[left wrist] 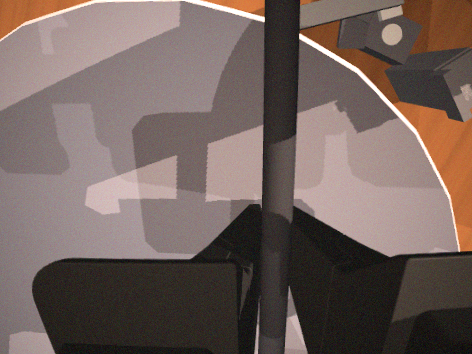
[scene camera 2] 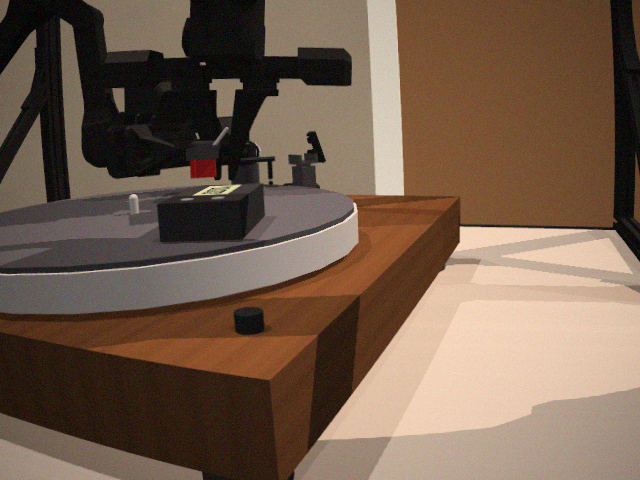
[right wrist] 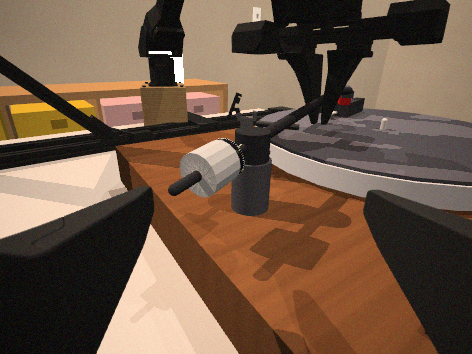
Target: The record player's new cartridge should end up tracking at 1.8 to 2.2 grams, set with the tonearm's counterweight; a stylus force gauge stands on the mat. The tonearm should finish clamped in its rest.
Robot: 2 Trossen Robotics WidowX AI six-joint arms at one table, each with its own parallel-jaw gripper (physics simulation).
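Where they show: left gripper, fingertip midpoint: (left wrist: 269, 215) (scene camera 2: 224, 179) (right wrist: 319, 123); right gripper, fingertip midpoint: (right wrist: 259, 199); left arm's base, link origin: (right wrist: 163, 84).
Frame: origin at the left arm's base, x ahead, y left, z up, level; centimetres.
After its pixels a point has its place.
The black tonearm tube (left wrist: 279, 165) @(z 2.9, x 46.3, y 14.5 cm) (right wrist: 295, 116) @(z 2.3, x 49.8, y 11.3 cm) extends over the platter. Its headshell with the red cartridge (scene camera 2: 203, 167) @(z 2.1, x 38.1, y 23.5 cm) (right wrist: 344, 101) @(z 1.8, x 39.7, y 22.5 cm) hangs near the black stylus gauge (scene camera 2: 201, 222) @(z 0.2, x 31.4, y 28.9 cm) (right wrist: 356, 106) @(z 0.3, x 35.3, y 27.5 cm), slightly above its top; contact cannot be told. My left gripper (left wrist: 269, 215) @(z 0.3, x 44.6, y 16.6 cm) (right wrist: 319, 123) @(z 0.3, x 44.6, y 16.6 cm) is shut on the tube; its fingertips are partly hidden in scene camera 2. The silver counterweight (right wrist: 212, 165) @(z 1.9, x 58.3, y 3.0 cm) sits on the tube's rear stub behind the pivot post (right wrist: 250, 187) @(z -1.2, x 55.1, y 6.0 cm). My right gripper (right wrist: 259, 199) @(z 1.9, x 62.3, y 4.2 cm) is open and empty, its fingers spread short of the counterweight. The tonearm rest (scene camera 2: 303, 173) @(z 0.1, x 42.9, y 9.5 cm) has its clamp (scene camera 2: 315, 147) @(z 2.1, x 43.2, y 7.6 cm) (right wrist: 236, 105) @(z 2.3, x 43.6, y 7.5 cm) raised.
The platter (scene camera 2: 289, 260) @(z -2.0, x 28.8, y 25.7 cm) (right wrist: 350, 179) @(z -1.8, x 54.1, y 14.5 cm) lies on the wooden plinth (scene camera 2: 403, 268) @(z -4.4, x 28.2, y 16.6 cm) (right wrist: 390, 265), with a pale spindle (scene camera 2: 134, 204) @(z -0.2, x 43.5, y 25.5 cm) (right wrist: 383, 124) @(z -0.2, x 44.0, y 25.2 cm) at its centre. A black knob (scene camera 2: 249, 320) @(z -2.8, x 25.4, y 31.5 cm) stands at the plinth's near corner. A wooden block (right wrist: 165, 106) @(z -4.2, x 5.0, y 0.2 cm) and yellow and pink drawers (right wrist: 55, 117) are behind.
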